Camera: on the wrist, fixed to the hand. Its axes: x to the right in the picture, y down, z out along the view.
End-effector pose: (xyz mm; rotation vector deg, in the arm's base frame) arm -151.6 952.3 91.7 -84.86 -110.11 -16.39
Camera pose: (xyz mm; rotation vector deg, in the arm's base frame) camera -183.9 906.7 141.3 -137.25 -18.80 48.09
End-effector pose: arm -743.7 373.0 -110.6 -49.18 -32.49 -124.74
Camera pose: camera -805.8 378.7 -151.8 -52.33 -3.32 -28.88
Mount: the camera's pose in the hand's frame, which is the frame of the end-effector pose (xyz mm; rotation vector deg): 0.1 -55.8 -49.7 13.25 -13.90 94.68
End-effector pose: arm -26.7 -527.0 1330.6 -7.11 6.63 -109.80
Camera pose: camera -85.7 -507.1 1289.3 -3.26 -8.46 -14.30
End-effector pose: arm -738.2 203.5 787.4 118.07 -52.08 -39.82
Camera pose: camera -682.2 249.8 769.9 42.88 -134.28 7.22
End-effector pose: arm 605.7 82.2 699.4 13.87 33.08 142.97
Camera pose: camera 618.2 106.7 629.9 -48.42 -19.90 -110.80
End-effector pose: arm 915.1 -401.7 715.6 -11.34 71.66 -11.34
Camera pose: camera 865.5 -457.6 714.8 56.46 46.44 61.32
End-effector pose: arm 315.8 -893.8 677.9 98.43 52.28 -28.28
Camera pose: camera 266.9 -840.1 660.1 111.10 -49.31 19.39
